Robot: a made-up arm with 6 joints.
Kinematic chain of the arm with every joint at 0, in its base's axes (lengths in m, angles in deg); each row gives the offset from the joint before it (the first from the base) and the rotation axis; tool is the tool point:
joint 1: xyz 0 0 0.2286 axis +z
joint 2: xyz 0 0.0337 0 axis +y
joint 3: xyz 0 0 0.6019 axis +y
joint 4: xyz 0 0 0.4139 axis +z
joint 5: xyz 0 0 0 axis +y
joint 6: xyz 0 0 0.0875 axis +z
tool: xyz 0 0 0
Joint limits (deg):
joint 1: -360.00..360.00
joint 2: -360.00..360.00
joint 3: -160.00..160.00
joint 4: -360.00..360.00
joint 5: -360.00..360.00
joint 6: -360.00..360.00
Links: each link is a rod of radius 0.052 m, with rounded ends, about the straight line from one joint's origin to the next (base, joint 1, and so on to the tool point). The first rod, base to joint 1, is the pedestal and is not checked.
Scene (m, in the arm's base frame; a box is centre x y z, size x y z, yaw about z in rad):
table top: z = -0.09
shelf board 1: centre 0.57 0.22 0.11 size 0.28 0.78 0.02 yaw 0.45
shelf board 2: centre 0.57 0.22 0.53 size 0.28 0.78 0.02 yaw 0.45
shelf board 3: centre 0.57 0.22 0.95 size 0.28 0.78 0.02 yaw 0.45
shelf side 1: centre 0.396 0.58 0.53 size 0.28 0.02 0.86 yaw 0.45
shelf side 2: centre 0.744 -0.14 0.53 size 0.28 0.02 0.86 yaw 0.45
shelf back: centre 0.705 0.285 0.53 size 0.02 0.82 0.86 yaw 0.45
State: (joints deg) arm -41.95 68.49 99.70 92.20 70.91 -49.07
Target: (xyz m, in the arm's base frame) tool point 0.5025 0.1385 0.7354
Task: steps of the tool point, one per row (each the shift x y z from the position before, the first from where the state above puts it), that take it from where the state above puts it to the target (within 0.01 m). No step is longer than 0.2 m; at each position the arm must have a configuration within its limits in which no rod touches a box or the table.
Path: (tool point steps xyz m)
1: -0.0085 -0.0126 0.1092
2: -0.0233 -0.0028 0.1056
3: -0.0360 0.0071 0.0993
4: 0.0063 0.0982 0.1312
5: -0.0340 0.1076 0.1147
6: -0.0732 0.1028 0.0925
7: -0.1066 0.0853 0.0661
8: 0.1094 0.0323 0.0121
9: 0.1045 0.0710 -0.0120

